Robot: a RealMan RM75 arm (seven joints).
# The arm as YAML. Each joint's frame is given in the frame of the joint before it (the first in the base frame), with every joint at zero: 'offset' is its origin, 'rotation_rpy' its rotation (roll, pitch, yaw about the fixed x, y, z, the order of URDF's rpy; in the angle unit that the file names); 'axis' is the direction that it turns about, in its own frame. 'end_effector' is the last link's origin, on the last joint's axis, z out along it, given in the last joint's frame.
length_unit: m
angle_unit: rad
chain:
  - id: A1
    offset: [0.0, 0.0, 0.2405]
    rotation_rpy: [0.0, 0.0, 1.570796]
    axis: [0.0, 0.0, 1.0]
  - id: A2
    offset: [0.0, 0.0, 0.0]
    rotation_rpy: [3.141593, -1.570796, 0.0]
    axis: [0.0, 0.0, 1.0]
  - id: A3
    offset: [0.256, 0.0, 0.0]
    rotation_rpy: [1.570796, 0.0, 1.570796]
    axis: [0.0, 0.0, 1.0]
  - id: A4
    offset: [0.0, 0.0, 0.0]
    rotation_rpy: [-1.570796, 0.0, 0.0]
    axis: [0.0, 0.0, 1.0]
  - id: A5
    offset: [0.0, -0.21, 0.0]
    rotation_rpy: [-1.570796, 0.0, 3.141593]
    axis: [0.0, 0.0, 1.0]
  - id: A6
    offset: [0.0, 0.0, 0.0]
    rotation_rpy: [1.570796, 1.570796, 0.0]
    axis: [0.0, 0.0, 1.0]
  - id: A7
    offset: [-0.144, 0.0, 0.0]
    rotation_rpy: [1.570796, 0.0, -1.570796]
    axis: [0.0, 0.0, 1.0]
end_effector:
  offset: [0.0, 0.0, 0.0]
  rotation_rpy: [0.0, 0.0, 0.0]
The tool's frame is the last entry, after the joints.
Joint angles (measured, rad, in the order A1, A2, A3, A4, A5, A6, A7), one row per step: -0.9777 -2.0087 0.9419 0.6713 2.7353 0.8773 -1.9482; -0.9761 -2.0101 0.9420 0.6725 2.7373 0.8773 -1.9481; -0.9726 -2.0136 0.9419 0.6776 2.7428 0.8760 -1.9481; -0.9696 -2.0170 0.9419 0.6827 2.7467 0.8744 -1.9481; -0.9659 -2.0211 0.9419 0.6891 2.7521 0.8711 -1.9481; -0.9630 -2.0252 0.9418 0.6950 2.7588 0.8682 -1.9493; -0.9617 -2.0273 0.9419 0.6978 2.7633 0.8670 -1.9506; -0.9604 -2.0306 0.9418 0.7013 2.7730 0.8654 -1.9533; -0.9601 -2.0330 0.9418 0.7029 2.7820 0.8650 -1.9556; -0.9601 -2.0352 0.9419 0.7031 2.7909 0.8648 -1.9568; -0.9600 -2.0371 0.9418 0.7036 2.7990 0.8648 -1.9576; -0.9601 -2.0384 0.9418 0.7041 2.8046 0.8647 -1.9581
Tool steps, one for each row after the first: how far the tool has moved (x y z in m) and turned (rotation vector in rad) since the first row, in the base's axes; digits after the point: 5 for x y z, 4 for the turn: -0.00056 -0.00043 -0.00040 -0.0006 0.0014 0.0006; -0.00129 -0.00102 -0.00078 0.0009 0.0052 -0.0001; -0.00161 -0.00145 -0.00116 0.0028 0.0075 -0.0015; -0.00200 -0.00181 -0.00142 0.0064 0.0110 -0.0038; -0.00225 -0.00212 -0.00174 0.0098 0.0150 -0.0055; -0.00244 -0.00232 -0.00193 0.0112 0.0177 -0.0059; -0.00284 -0.00262 -0.00230 0.0127 0.0240 -0.0059; -0.00323 -0.00293 -0.00273 0.0125 0.0302 -0.0054; -0.00378 -0.00332 -0.00339 0.0108 0.0372 -0.0049; -0.00429 -0.00366 -0.00385 0.0095 0.0436 -0.0047; -0.00452 -0.00383 -0.00413 0.0087 0.0482 -0.0049
